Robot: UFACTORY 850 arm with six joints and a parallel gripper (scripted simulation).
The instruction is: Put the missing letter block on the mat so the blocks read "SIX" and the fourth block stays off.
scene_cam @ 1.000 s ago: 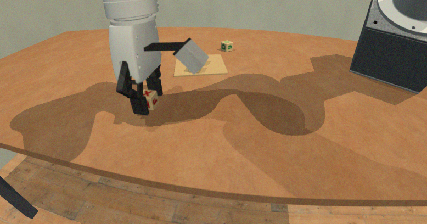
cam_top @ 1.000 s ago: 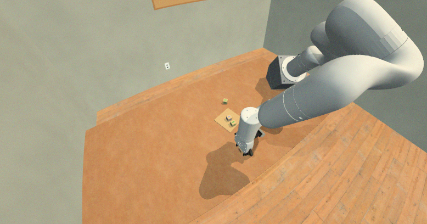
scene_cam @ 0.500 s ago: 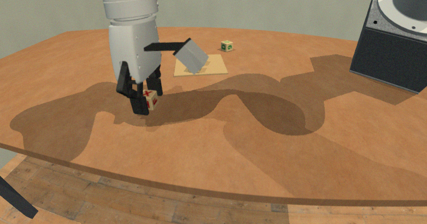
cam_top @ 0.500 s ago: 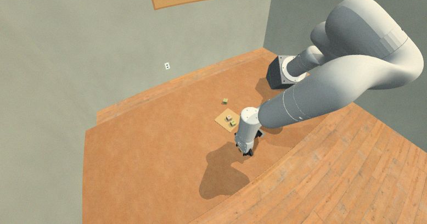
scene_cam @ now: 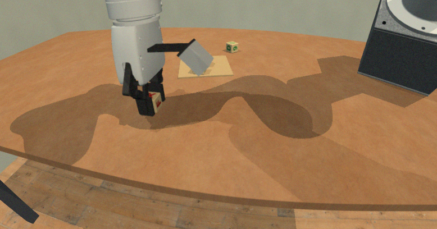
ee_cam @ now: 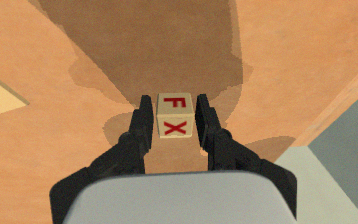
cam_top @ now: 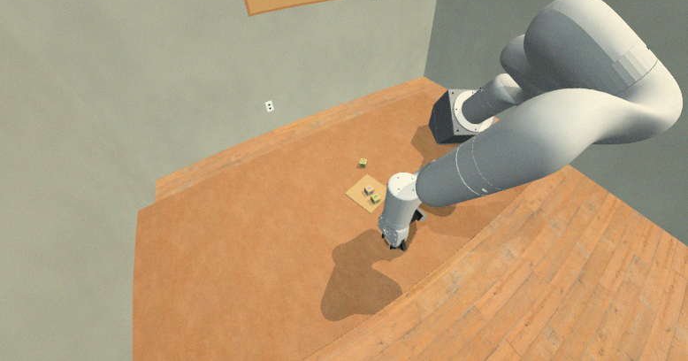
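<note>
The mat is 210 mm to the right of my hand, 80 mm behind it and 20 mm below it.
</note>
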